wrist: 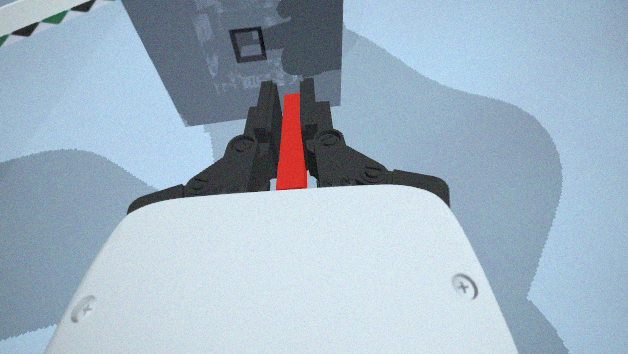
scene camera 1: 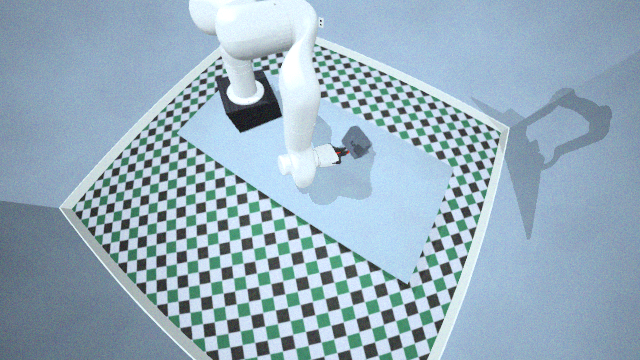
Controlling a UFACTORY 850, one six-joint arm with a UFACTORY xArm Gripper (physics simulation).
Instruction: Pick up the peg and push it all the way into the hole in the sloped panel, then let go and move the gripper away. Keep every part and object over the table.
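Observation:
My gripper (scene camera 1: 345,153) (wrist: 291,103) is shut on the red peg (wrist: 292,145), which lies lengthwise between the two black fingers. In the scene view a small red part of the peg (scene camera 1: 348,152) shows at the fingertips. The dark grey sloped panel (scene camera 1: 357,139) (wrist: 170,65) stands in front of the fingertips. Its square hole, with a black rim (wrist: 233,46), shows in the wrist view, ahead of the peg's tip and to the left of it. The peg's tip is outside the hole. The gap between tip and panel is hard to judge.
The panel stands on the light blue table top (scene camera 1: 400,200). The robot's black base block (scene camera 1: 255,116) stands at the table's back left. A green, black and white checkered floor with a pale border (scene camera 1: 467,280) surrounds the table. Shadows of the arm fall beside the panel.

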